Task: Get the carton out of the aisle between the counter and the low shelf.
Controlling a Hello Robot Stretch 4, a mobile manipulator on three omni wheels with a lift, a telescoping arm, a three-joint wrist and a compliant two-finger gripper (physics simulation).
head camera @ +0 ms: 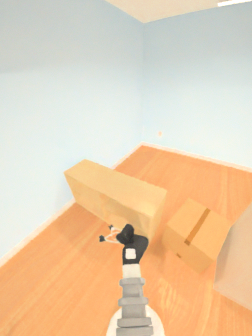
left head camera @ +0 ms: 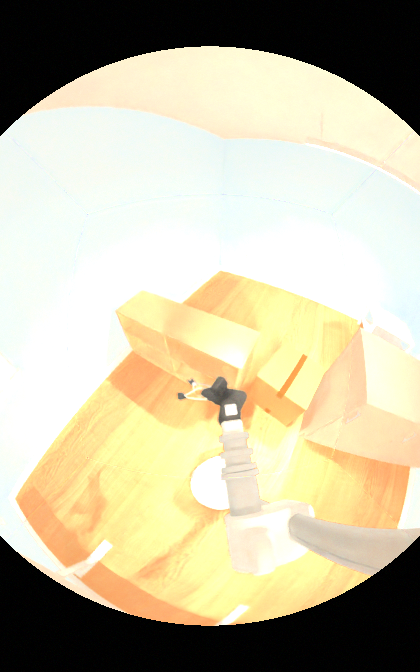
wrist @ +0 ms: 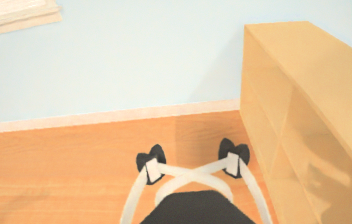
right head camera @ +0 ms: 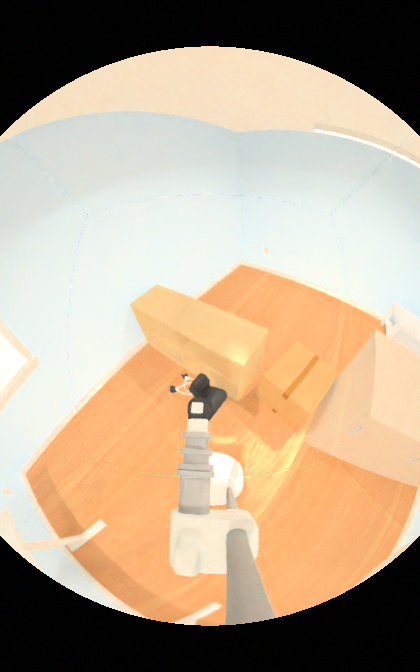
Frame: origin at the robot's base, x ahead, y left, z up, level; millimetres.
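Seen in the pictures: gripper, fingertip midpoint: (head camera: 104, 232) (wrist: 192, 154).
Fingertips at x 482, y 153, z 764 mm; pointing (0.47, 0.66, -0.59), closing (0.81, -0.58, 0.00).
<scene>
A point is followed by its place in that frame.
The brown carton (head camera: 195, 230) {x 632, y -602, z 379 mm} (left head camera: 287, 380) (right head camera: 297, 382) with a darker tape strip stands on the floor between the low shelf (head camera: 120, 190) {x 1004, y 70, z 583 mm} (left head camera: 190, 330) (right head camera: 200, 332) (wrist: 300, 75) {x 1056, y 302, z 583 mm} and the pale counter (head camera: 240, 260) {x 336, y -794, z 455 mm} (left head camera: 345, 400) (right head camera: 360, 405). My gripper (head camera: 106, 233) {x 482, y 153, z 764 mm} (left head camera: 186, 389) (right head camera: 178, 382) (wrist: 192, 154) {x 482, y 153, z 764 mm} is open and empty, its fingertips apart. It points left in the head views, in front of the shelf's open side, away from the carton. The carton does not show in the wrist view.
Blue walls meet in a corner behind the shelf. The shelf's far end is near the left wall. A white piece of furniture (left head camera: 387, 327) (right head camera: 404, 325) stands behind the counter at the right. White legs (left head camera: 100, 551) (right head camera: 92, 535) show at the lower left.
</scene>
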